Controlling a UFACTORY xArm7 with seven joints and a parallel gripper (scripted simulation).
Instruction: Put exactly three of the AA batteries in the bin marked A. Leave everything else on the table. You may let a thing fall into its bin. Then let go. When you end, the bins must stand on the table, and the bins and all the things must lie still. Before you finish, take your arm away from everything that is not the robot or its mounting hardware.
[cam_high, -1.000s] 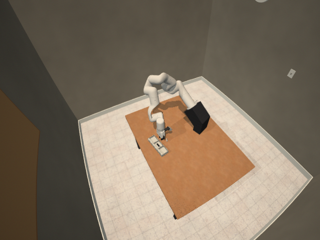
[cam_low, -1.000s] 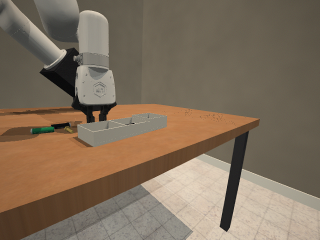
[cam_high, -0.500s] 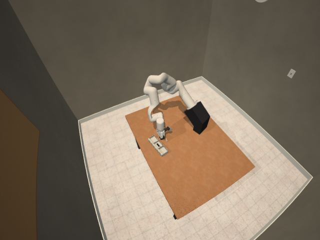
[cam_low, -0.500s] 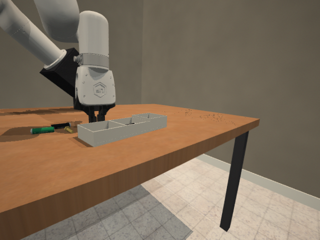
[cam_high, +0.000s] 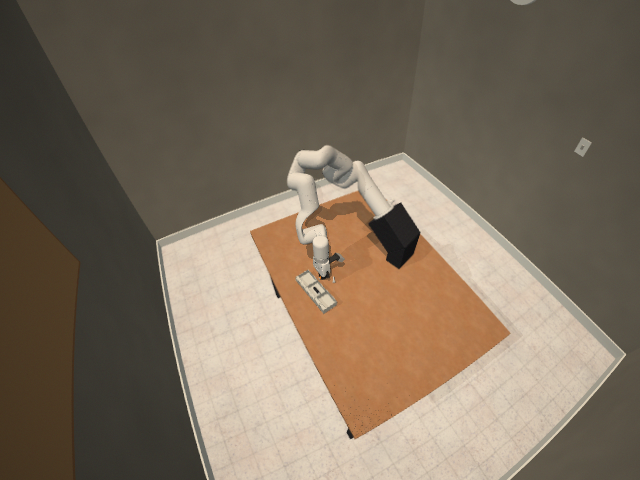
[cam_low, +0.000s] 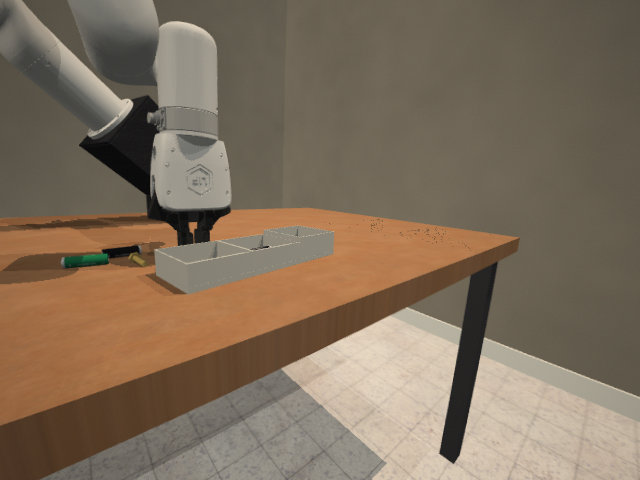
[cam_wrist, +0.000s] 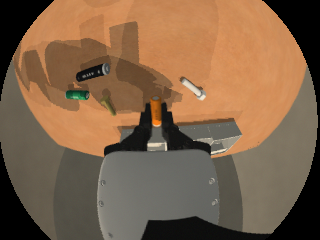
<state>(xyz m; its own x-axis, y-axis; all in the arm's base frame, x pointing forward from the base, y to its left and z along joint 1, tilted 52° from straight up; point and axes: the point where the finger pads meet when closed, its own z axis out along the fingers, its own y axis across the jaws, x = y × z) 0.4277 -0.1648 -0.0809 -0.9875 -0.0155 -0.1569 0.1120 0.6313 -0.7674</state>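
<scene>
My hand is 9 cm short of the three-compartment bin and 5 cm to the right of it. From my hand the other things lie so: yellow piece (3 cm behind, 7 cm to the right, 2 cm below); then orange battery (2 cm below); then pale piece (3 cm behind, 6 cm to the left, 2 cm below).
</scene>
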